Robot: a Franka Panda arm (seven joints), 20 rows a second.
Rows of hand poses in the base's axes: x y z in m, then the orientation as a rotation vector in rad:
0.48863 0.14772 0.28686 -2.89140 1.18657 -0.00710
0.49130 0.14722 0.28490 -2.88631 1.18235 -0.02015
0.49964 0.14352 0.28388 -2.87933 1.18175 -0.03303
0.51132 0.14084 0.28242 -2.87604 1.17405 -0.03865
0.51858 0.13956 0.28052 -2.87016 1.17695 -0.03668
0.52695 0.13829 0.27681 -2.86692 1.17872 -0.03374
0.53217 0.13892 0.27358 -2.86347 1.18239 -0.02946
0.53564 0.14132 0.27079 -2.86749 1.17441 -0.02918
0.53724 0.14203 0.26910 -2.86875 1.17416 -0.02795
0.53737 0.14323 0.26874 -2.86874 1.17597 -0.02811
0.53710 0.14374 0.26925 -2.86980 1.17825 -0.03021
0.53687 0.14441 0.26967 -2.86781 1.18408 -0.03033
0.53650 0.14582 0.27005 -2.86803 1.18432 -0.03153
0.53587 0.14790 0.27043 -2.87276 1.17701 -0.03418
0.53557 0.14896 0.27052 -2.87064 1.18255 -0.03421
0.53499 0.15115 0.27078 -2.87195 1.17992 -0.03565
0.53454 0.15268 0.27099 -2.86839 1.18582 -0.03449
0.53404 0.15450 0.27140 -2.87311 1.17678 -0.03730
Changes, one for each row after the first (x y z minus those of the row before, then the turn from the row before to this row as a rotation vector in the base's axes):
0.00267 -0.00050 -0.00196 0.00260 -0.01013 0.00121
0.00834 -0.00370 -0.00102 0.00295 -0.01016 -0.00139
0.01168 -0.00268 -0.00146 0.00401 -0.00566 0.00379
0.00726 -0.00128 -0.00190 0.00457 -0.00047 -0.00309
0.00837 -0.00127 -0.00371 0.00293 0.00087 -0.00178
0.00522 0.00063 -0.00323 0.00280 0.00189 -0.00296
0.00347 0.00240 -0.00279 -0.00066 0.00034 0.00575
0.00160 0.00071 -0.00169 -0.00069 0.00113 0.00046
0.00013 0.00120 -0.00036 -0.00065 0.00018 -0.00109
-0.00027 0.00051 0.00051 -0.00222 -0.00052 -0.00114
-0.00023 0.00067 0.00042 -0.00032 0.00013 -0.00397
-0.00037 0.00141 0.00038 -0.00058 -0.00059 -0.00011
-0.00063 0.00208 0.00038 -0.00224 -0.00103 0.00546
-0.00030 0.00106 0.00009 -0.00008 0.00009 -0.00382
-0.00058 0.00219 0.00026 -0.00059 -0.00079 0.00187
-0.00045 0.00153 0.00021 0.00133 0.00034 -0.00436
-0.00050 0.00182 0.00041 -0.00169 -0.00139 0.00650

